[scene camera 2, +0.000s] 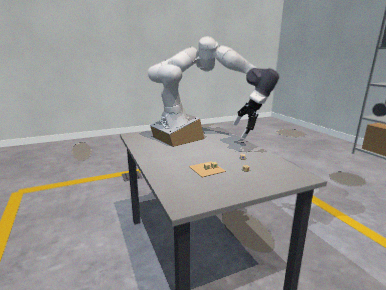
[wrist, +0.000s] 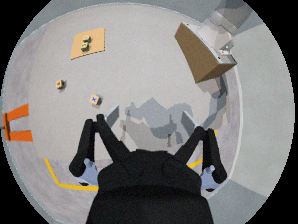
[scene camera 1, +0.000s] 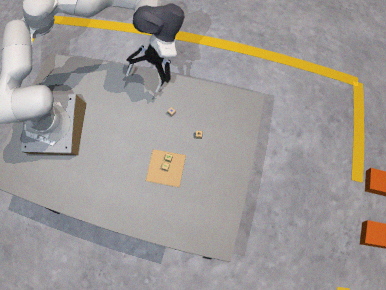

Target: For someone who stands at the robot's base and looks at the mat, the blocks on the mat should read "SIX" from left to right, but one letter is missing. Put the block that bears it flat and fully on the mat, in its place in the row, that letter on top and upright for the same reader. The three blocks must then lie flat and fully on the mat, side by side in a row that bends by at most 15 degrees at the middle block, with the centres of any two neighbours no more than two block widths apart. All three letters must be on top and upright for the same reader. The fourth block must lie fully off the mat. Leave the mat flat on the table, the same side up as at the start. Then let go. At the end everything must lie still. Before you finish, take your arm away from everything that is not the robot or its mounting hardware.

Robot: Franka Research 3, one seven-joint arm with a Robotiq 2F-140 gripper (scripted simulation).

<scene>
In view: the gripper (wrist: 150,113) and a tan mat (scene camera 1: 172,177).
</scene>
